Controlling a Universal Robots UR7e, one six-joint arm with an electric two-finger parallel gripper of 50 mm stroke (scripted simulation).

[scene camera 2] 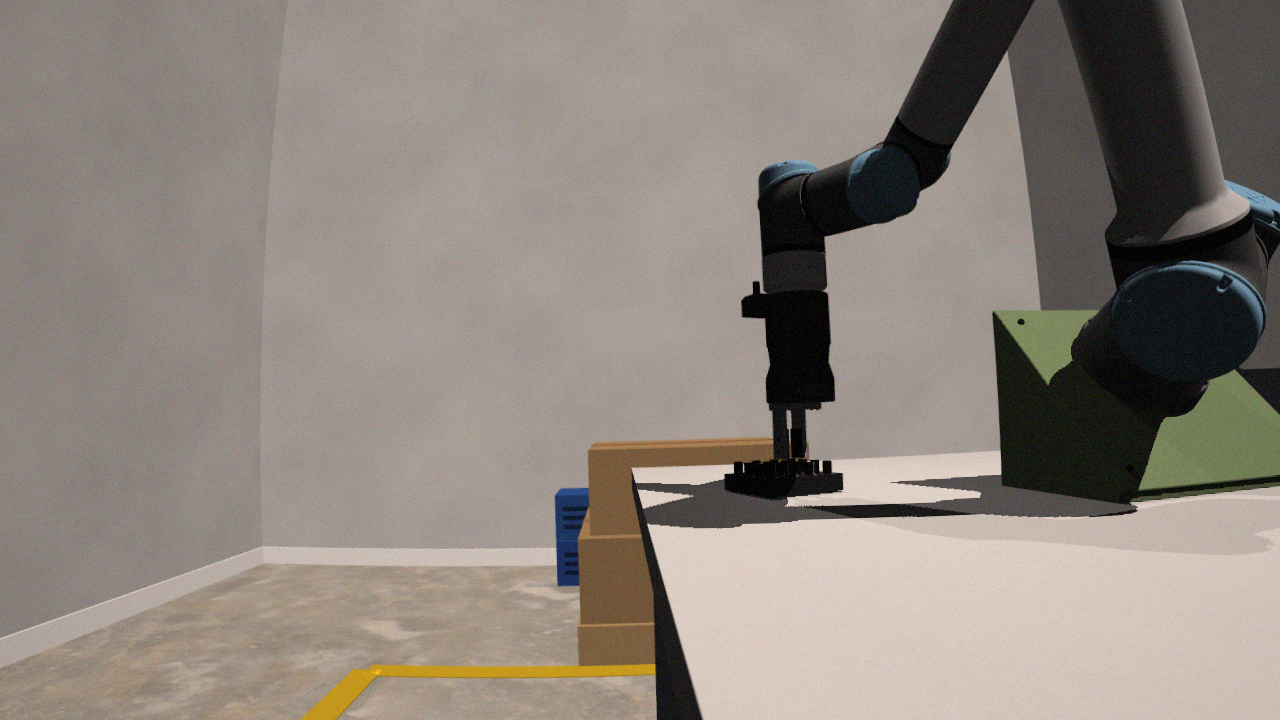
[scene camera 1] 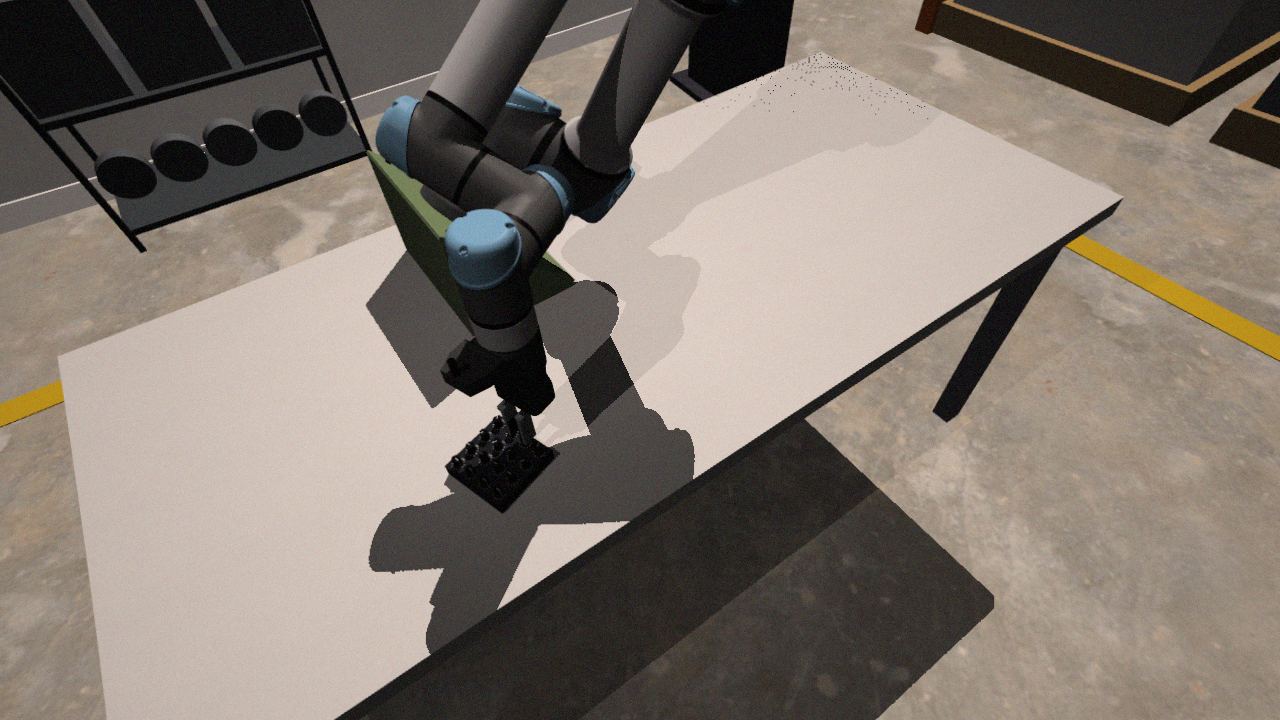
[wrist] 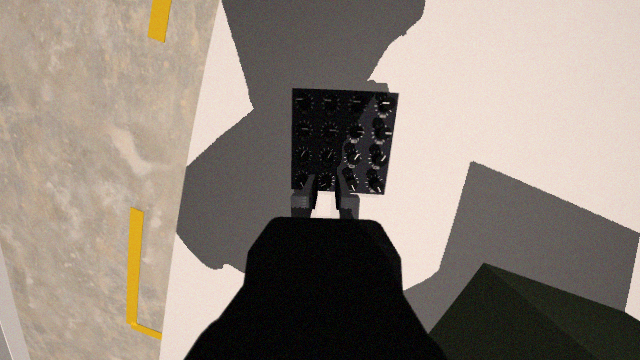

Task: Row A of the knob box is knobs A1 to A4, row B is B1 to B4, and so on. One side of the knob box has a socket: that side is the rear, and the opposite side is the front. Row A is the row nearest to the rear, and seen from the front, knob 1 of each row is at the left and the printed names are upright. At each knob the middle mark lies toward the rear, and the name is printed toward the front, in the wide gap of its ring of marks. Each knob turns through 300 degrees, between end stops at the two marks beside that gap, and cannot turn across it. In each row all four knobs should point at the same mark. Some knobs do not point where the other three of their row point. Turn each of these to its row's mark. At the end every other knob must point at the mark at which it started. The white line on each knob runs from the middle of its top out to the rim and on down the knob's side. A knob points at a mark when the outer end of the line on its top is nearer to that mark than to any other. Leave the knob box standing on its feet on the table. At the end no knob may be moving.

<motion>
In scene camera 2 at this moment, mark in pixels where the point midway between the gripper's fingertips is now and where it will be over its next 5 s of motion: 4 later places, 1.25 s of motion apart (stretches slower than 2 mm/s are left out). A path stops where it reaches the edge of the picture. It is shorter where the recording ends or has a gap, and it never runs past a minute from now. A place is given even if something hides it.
The gripper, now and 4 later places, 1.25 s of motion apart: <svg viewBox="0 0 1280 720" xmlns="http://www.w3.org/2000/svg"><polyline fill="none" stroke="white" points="790,458 791,470 790,438 790,430 788,422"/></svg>
</motion>
